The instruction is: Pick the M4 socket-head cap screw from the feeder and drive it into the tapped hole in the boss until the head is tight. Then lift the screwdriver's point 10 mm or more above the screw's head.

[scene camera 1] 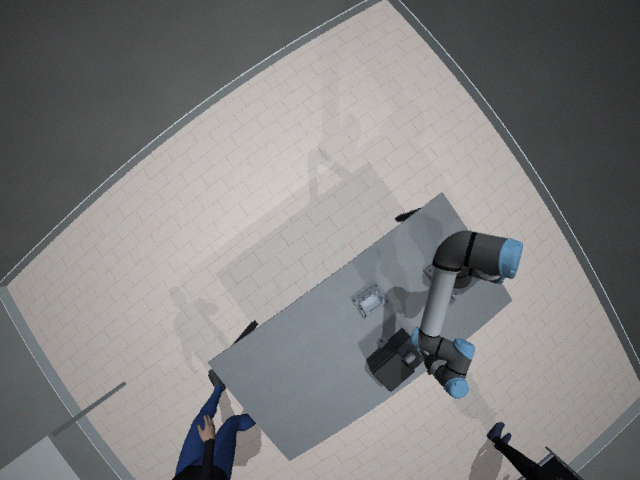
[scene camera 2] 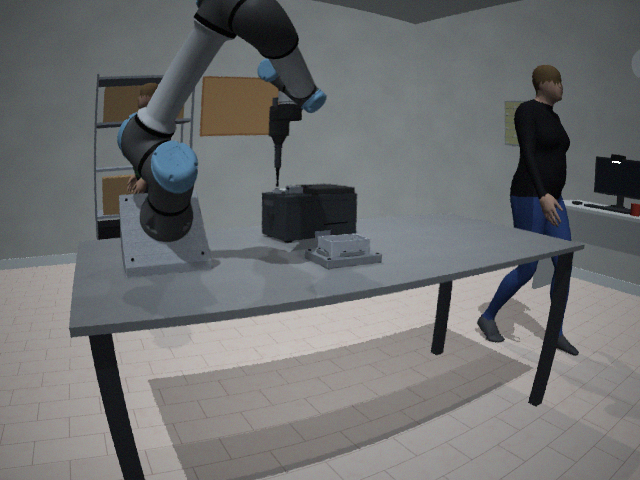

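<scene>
The black screw feeder (scene camera 1: 390, 364) (scene camera 2: 330, 214) stands on the table, with a small light pick-up part on its top. My screwdriver (scene camera 2: 277, 184) points straight down. Its tip is at or just above the pick-up part at the left of the feeder's top in scene camera 2. In scene camera 1 the arm covers the tip. The M4 screw is too small to make out, and I cannot tell whether one is on the tip. The light grey workpiece (scene camera 1: 369, 302) (scene camera 2: 343, 245) sits on a flat fixture plate, apart from the feeder. Its boss and tapped hole cannot be made out.
The grey table (scene camera 1: 310, 372) (scene camera 2: 439, 248) carries my arm's base plate (scene camera 2: 129, 232). A person in blue trousers (scene camera 1: 193, 449) (scene camera 2: 540, 149) is by the table's far end. Another person (scene camera 2: 147, 95) is partly hidden behind my arm, near a shelf rack (scene camera 2: 96, 155).
</scene>
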